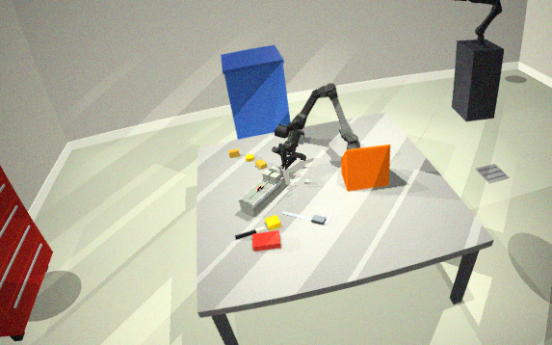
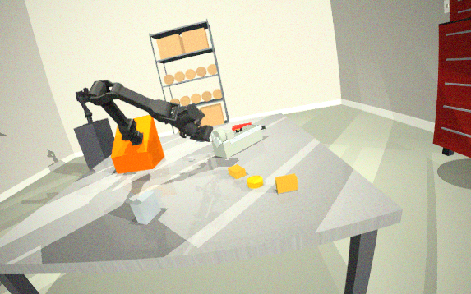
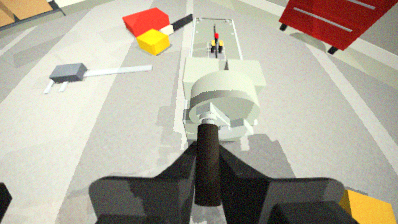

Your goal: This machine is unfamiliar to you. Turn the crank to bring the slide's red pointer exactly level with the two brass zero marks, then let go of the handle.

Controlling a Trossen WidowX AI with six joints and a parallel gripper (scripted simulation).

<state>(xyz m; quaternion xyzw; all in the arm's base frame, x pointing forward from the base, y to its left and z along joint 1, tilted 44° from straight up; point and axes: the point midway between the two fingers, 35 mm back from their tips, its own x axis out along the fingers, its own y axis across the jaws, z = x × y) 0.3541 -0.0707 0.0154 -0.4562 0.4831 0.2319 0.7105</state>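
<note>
The dark brown crank handle lies 2 cm above my gripper tip, 1 cm to the right of it and 1 cm behind it. Also, from my gripper tip: yellow block: 31 cm to the left, 9 cm ahead, 8 cm below; then grey cube: 41 cm to the right, 13 cm behind, 6 cm below; then red pointer: 14 cm ahead, 13 cm to the left, 1 cm below.
</note>
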